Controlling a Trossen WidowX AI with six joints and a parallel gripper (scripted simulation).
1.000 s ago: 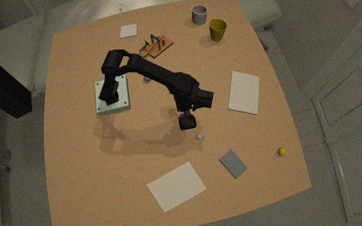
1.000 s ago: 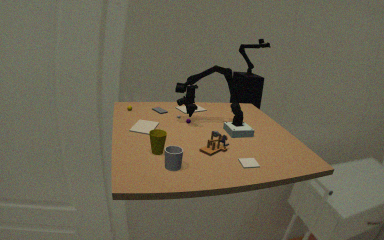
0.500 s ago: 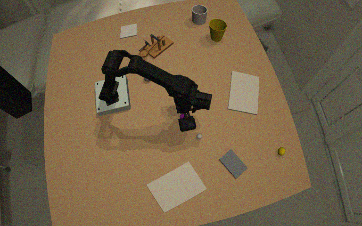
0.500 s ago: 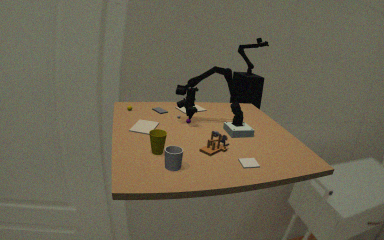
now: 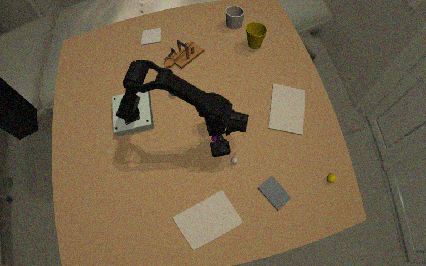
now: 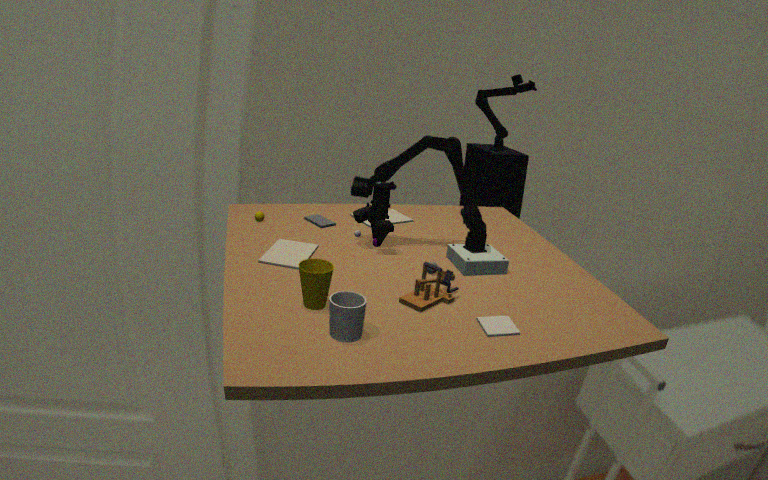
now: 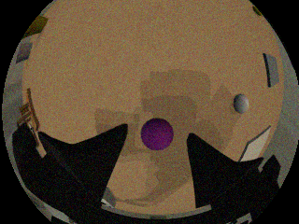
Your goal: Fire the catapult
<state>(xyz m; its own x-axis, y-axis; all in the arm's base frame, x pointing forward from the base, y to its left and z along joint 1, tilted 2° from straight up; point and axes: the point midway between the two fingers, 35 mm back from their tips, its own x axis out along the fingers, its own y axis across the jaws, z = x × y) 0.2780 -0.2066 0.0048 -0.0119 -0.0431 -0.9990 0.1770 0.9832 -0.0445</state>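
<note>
My gripper tip is now 420 mm to the right of the wooden catapult, 40 mm below it and 10 mm past it. Round my gripper tip: grey ball (250 mm to the left, 80 mm behind); then purple ball (right at my gripper tip); then small white ball (100 mm to the right, 30 mm ahead).
</note>
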